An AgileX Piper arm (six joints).
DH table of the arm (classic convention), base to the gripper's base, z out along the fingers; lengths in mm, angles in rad. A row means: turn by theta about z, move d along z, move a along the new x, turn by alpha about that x. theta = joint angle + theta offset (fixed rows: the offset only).
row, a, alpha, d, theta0
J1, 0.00, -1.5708, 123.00, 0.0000
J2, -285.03, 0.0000, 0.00, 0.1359
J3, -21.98, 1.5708, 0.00, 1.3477
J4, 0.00, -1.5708, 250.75, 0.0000
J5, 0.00, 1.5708, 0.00, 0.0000
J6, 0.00, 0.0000, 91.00, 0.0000
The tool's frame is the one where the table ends.
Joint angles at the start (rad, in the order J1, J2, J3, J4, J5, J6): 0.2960 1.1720 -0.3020 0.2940 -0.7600 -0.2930
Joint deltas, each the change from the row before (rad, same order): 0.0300 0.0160 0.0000 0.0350 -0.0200 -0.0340; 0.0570 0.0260 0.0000 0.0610 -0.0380 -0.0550; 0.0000 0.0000 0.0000 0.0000 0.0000 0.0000; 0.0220 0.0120 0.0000 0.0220 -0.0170 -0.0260; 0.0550 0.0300 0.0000 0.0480 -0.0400 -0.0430; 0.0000 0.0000 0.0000 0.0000 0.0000 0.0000; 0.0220 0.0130 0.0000 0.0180 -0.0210 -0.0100; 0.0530 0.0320 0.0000 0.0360 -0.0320 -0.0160; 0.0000 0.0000 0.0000 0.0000 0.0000 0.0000; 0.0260 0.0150 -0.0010 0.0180 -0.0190 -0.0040; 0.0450 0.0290 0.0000 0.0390 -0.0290 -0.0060
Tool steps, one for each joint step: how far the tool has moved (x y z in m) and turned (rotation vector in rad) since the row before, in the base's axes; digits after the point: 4 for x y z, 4 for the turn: 0.0006 0.0041 -0.0020 -0.0136 0.0001 0.0023; 0.0002 0.0080 -0.0031 -0.0211 -0.0032 0.0060; 0.0000 0.0000 0.0000 0.0000 0.0000 0.0000; 0.0001 0.0032 -0.0014 -0.0153 -0.0022 0.0024; -0.0001 0.0084 -0.0038 -0.0229 -0.0024 0.0096; 0.0000 0.0000 0.0000 0.0000 0.0000 0.0000; -0.0001 0.0033 -0.0013 -0.0035 -0.0043 0.0025; -0.0008 0.0090 -0.0049 -0.0085 0.0066 0.0161; 0.0000 0.0000 0.0000 0.0000 0.0000 0.0000; -0.0005 0.0044 -0.0018 0.0002 -0.0009 0.0061; -0.0012 0.0070 -0.0047 0.0006 0.0087 0.0048
